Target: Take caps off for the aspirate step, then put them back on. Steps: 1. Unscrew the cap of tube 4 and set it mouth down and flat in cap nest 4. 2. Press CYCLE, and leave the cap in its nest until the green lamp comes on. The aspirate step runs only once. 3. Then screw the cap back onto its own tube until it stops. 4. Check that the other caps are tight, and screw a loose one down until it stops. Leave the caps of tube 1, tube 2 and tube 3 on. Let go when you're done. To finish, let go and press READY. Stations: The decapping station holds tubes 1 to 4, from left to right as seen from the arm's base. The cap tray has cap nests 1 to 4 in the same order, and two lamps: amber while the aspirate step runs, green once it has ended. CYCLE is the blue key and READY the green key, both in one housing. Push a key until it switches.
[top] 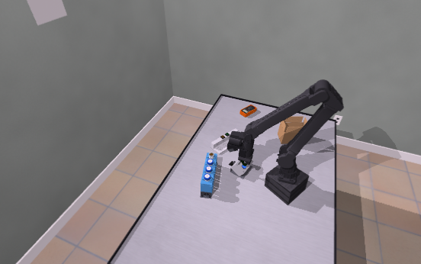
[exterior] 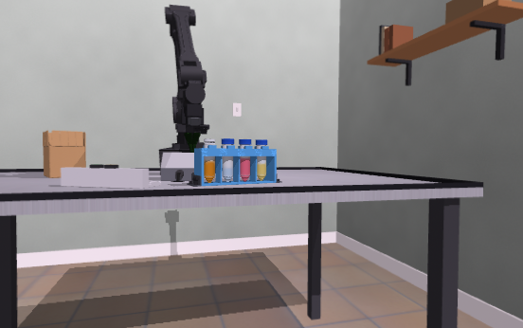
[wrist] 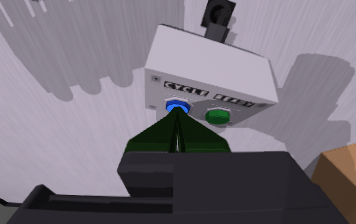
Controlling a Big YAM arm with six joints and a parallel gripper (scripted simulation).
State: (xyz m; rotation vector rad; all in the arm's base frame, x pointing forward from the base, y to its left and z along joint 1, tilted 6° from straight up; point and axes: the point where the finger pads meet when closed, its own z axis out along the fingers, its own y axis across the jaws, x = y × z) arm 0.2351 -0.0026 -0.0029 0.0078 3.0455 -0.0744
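My gripper is now 2 cm above the blue cycle key. From my hand the other things lie so: white key housing (1 cm ahead, 2 cm to the right, 3 cm below); then cardboard box (22 cm behind, 41 cm to the right, 2 cm below); then green ready key (1 cm behind, 4 cm to the right, 1 cm below).
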